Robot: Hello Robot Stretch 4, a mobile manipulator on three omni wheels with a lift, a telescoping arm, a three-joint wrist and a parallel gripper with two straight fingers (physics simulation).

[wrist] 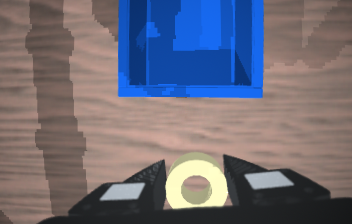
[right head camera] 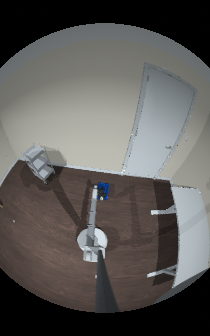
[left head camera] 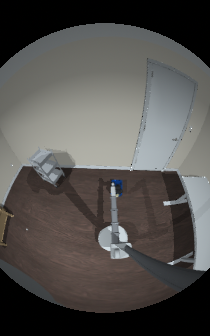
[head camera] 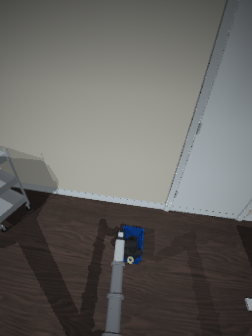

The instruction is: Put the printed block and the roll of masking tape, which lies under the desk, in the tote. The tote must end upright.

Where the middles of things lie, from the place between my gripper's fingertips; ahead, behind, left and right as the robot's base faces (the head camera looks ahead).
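The blue tote (wrist: 221,56) is 19 cm below my hand, 21 cm ahead of it and 2 cm to the right of it. As for the roll of masking tape (wrist: 195,163), my hand is 1 cm past it. Going by their middles, of the things named here the roll of masking tape is the nearest to my hand.
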